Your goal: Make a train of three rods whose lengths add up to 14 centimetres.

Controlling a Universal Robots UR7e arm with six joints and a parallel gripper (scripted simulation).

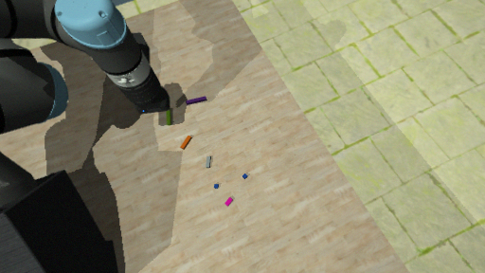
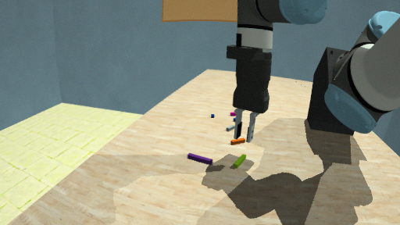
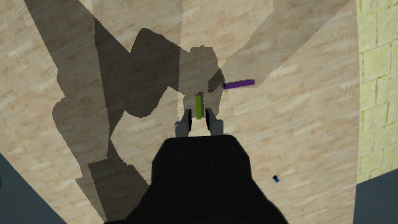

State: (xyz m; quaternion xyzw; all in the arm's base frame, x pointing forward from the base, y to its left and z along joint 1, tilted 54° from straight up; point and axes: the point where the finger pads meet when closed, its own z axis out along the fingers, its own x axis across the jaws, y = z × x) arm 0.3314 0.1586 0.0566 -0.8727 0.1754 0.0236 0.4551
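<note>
Now: hand 8 cm above the lime rod. Round my hand: orange rod: 10 cm to the right, 8 cm below, 1 cm ahead; grey rod: 18 cm to the right, 8 cm below, 5 cm ahead; purple rod: 9 cm ahead, 8 cm below, 1 cm to the left.
</note>
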